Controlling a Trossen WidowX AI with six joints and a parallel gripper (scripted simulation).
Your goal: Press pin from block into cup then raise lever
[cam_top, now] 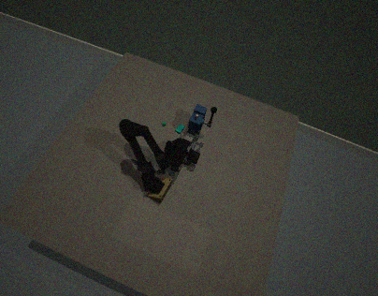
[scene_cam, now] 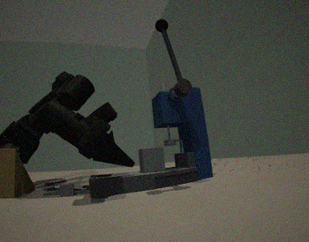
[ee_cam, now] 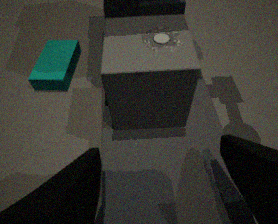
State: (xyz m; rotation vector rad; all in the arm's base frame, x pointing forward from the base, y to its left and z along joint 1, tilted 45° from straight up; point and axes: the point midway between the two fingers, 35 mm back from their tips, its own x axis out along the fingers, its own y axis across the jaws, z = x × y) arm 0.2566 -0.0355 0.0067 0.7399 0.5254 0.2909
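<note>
Right now my gripper tip is 5 cm short of the pale round pin and 2 cm below it. Also, from my gripper tip: teal block: 11 cm ahead, 9 cm to the left, 4 cm below; then dark lever: 9 cm ahead, 6 cm to the right, 22 cm above; then thin punch: 9 cm ahead, 10 cm above.
</note>
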